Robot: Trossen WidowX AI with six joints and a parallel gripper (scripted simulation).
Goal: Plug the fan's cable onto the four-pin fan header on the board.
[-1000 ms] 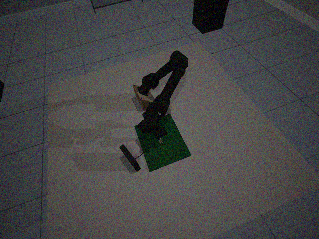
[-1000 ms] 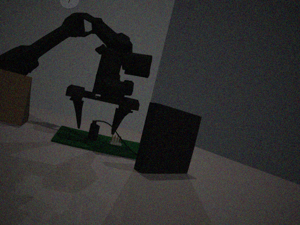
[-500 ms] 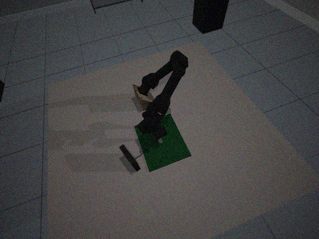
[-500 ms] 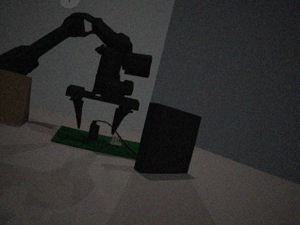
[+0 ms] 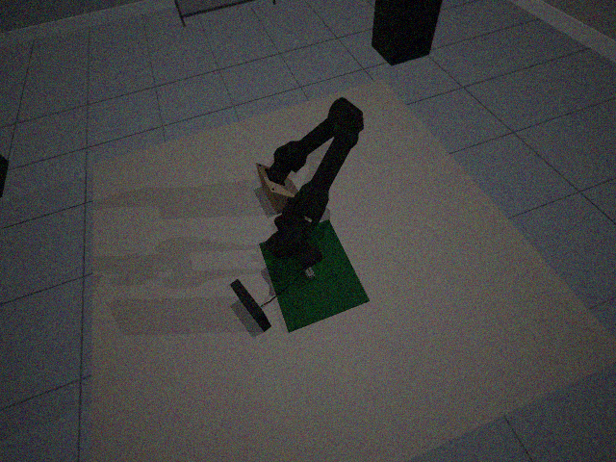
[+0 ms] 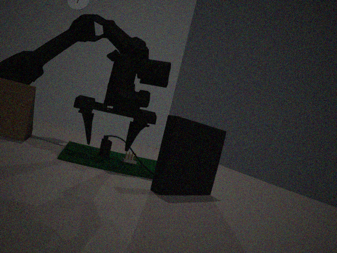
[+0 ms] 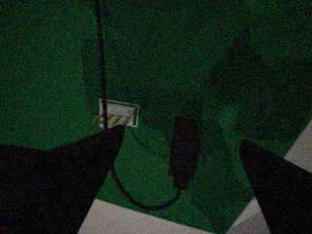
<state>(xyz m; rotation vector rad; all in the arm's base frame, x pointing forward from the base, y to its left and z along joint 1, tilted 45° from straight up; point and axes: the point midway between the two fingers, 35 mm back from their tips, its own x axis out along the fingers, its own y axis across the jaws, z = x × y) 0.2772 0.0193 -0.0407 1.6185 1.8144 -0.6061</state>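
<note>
My gripper tip is 10 mm to the right of the black plug. From my gripper tip the other things lie so: green board 50 mm ahead, 40 mm below, 10 mm to the left; then white four-pin fan header 60 mm ahead, 30 mm below, 10 mm to the left; then black fan 170 mm to the right, 110 mm ahead, 30 mm above.
</note>
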